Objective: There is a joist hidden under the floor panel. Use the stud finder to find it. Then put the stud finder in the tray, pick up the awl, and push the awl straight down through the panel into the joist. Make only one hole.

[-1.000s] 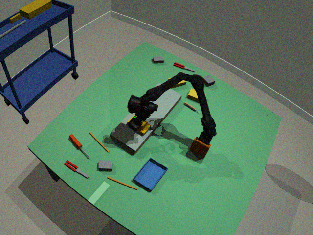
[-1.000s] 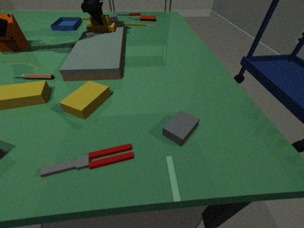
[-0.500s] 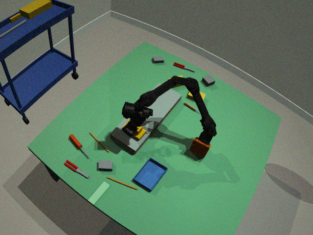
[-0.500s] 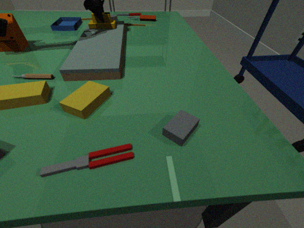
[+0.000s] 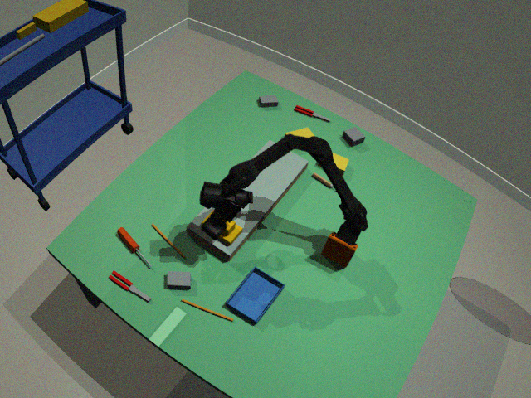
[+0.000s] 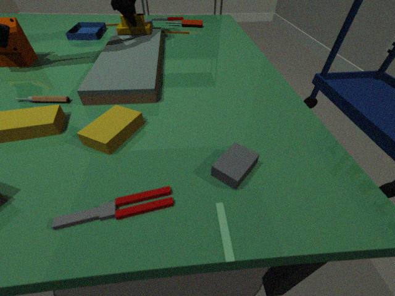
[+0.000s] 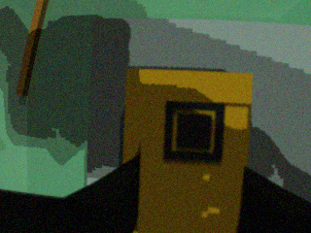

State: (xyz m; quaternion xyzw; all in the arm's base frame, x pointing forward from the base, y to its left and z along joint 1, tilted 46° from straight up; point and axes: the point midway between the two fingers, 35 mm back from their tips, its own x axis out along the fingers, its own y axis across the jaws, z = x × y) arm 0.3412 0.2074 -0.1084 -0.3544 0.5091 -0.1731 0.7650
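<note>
Right now the blue tray is 24 cm behind my gripper tip, 10 cm to the left of it and 5 cm below it. Also, from my gripper tip: awl (45 cm to the right, 16 cm behind, 6 cm below); yellow stud finder (2 cm above, 1 cm ahead).
</note>
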